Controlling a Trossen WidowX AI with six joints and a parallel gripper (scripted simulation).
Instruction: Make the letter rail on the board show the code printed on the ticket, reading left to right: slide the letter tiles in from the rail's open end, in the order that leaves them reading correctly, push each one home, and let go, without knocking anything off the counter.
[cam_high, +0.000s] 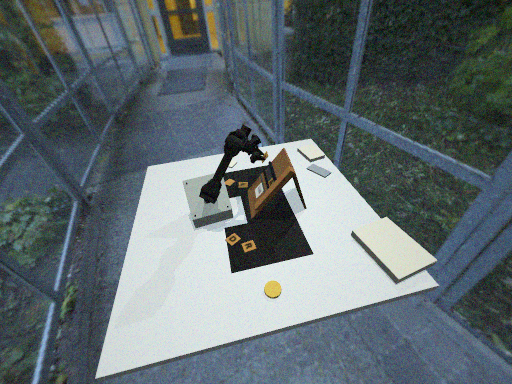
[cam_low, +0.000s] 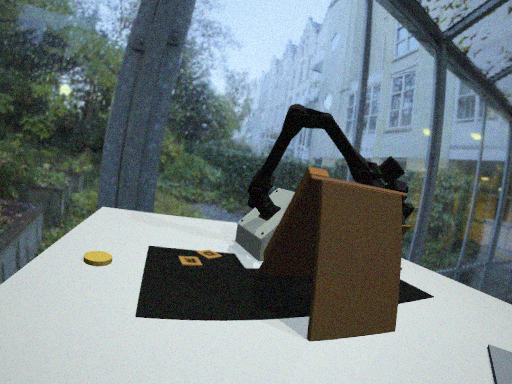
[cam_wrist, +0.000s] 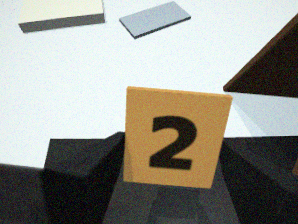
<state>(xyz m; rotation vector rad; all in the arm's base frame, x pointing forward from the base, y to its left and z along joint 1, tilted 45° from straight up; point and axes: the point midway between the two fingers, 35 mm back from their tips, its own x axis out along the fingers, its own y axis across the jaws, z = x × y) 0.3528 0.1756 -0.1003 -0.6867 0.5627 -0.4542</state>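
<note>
My gripper tip is now 180 mm to the left of the white ticket, 100 mm past it and 90 mm above it. Round my gripper tip: orange tile marked l: 170 mm below, 150 mm behind; then black mat: 210 mm to the right, 180 mm behind, 170 mm below; then orange tile marked 2: right at my gripper tip.
</note>
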